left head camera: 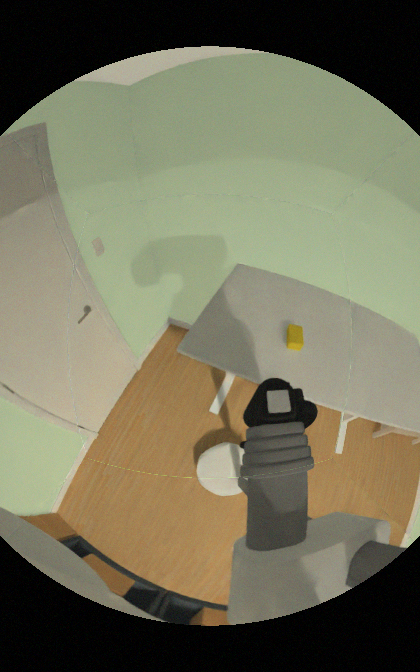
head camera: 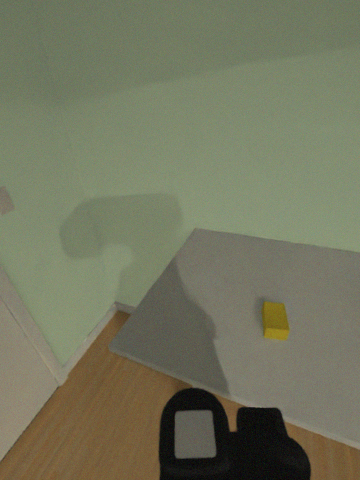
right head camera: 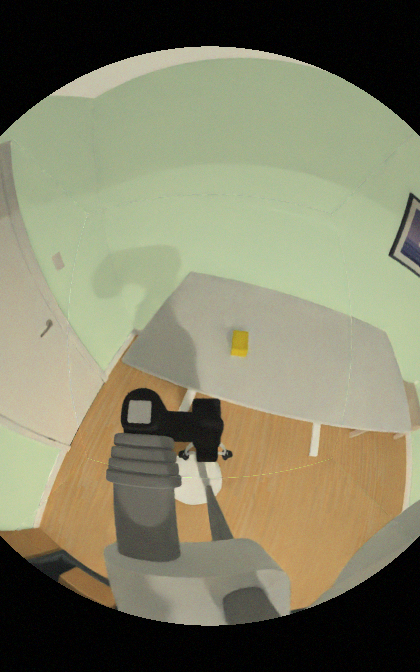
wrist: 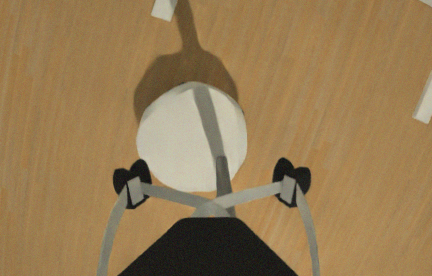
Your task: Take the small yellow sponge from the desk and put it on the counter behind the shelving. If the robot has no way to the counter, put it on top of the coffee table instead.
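Where they show: gripper, fingertip midpoint: [wrist: 212,175]; robot's base, origin of the base link: [wrist: 195,132].
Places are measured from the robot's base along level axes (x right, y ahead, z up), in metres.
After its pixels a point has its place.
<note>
The small yellow sponge [head camera: 275,320] @(x 0.250, y 0.533, z 0.968 m) [left head camera: 295,337] [right head camera: 240,343] lies on the grey desk [head camera: 320,280] @(x 0.501, y 0.736, z 0.923 m) [left head camera: 330,320] [right head camera: 300,350], well in from its front edge. My gripper [right head camera: 205,454] [wrist: 212,175] @(x 0.085, y 0.129, z 0.894 m) is open and empty, its fingertips wide apart in the wrist view. It points down over the floor in front of the desk, above a round white stool, and is apart from the sponge. In the left head camera view the fingers are hidden behind the wrist. The counter, the shelving and the coffee table cannot be made out in these views.
The round white stool [left head camera: 220,469] [right head camera: 200,482] [wrist: 190,137] @(x -0.004, y 0.019, z 0.187 m) stands on the wooden floor in front of the desk. White desk legs [left head camera: 222,393] [right head camera: 314,440] reach down under the front edge. A door [left head camera: 55,300] [right head camera: 30,320] is at the left. Green walls rise behind the desk.
</note>
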